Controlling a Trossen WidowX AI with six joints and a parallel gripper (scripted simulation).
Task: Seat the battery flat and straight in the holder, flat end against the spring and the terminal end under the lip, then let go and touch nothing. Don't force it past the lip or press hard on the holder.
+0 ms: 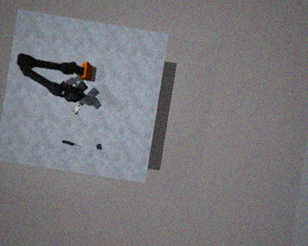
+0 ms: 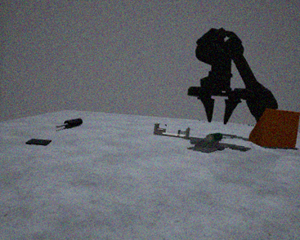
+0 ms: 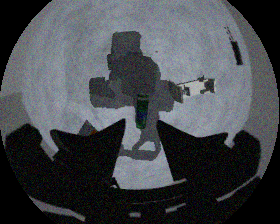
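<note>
Right now the battery is 40 mm below my gripper tip. Round my gripper tip: black screwdriver 430 mm ahead, 10 mm to the left, 40 mm below; then flat black chip 400 mm ahead, 230 mm to the left, 50 mm below.
</note>
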